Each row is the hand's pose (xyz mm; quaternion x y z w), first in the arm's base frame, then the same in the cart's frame.
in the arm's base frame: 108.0 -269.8 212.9 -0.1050 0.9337 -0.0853 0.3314
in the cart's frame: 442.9 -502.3 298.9 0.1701 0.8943 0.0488 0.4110
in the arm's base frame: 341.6 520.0 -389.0 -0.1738 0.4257 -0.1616 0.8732
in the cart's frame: 1085.8 276.1 152.2 0.1298 0.3903 -0.2519 0.8760
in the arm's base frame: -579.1 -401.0 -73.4 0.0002 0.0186 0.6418 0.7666
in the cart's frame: -141.9 -208.5 -79.2 0.1115 -0.1987 0.4589 0.8588
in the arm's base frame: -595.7 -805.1 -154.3 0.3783 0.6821 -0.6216 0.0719
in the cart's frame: -272.0 -502.3 -337.8 -0.5726 -0.7019 0.4169 0.0747
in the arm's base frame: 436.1 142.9 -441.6 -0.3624 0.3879 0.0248 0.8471
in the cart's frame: 1057.1 -53.6 -58.6 -0.0807 0.3537 -0.0964 0.9269
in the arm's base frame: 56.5 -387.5 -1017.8 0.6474 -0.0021 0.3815 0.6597
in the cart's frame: 692.6 -107.7 -847.0 0.7233 -0.2808 0.2914 0.5596
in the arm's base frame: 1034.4 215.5 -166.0 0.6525 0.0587 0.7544 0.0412
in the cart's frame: 1545.0 -353.6 274.7 0.5673 -0.2468 0.7839 0.0523
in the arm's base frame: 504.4 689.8 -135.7 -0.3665 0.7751 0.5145 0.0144
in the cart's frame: 1220.8 249.6 469.3 -0.2383 0.6943 0.6216 0.2735
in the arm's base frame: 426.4 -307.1 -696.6 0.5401 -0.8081 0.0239 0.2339
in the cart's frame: 965.1 -321.5 -491.4 0.3993 -0.9038 -0.1511 0.0290
